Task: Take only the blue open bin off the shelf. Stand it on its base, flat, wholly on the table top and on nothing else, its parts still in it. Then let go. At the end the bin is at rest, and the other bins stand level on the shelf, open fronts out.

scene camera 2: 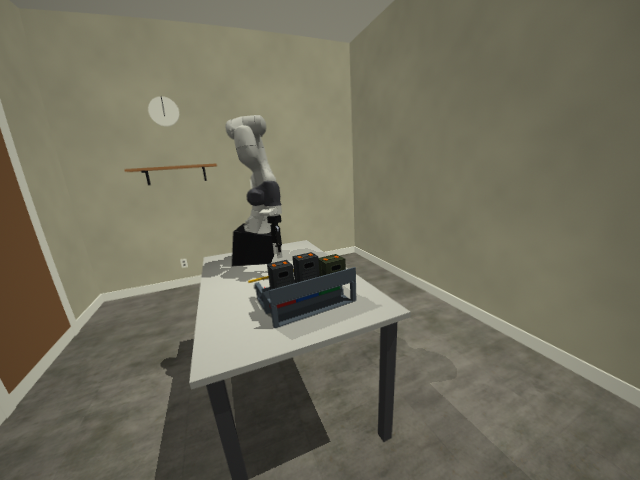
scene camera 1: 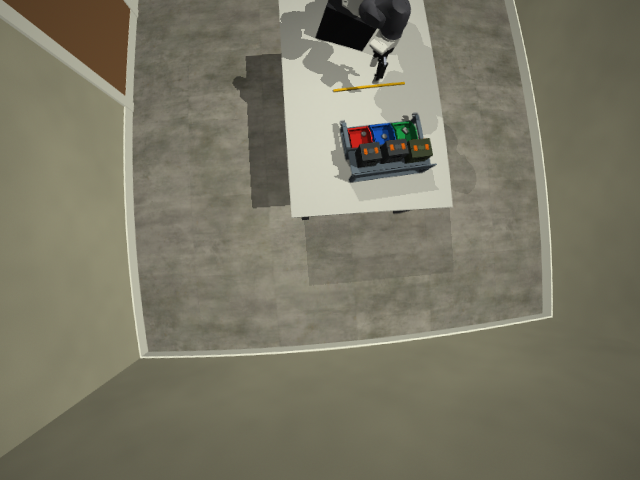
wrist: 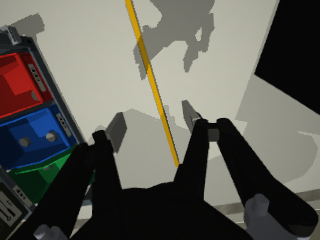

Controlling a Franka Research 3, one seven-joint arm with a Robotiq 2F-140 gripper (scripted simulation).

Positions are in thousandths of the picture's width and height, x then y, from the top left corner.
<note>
In view: my gripper (wrist: 480,481) and a green bin (wrist: 111,765).
</note>
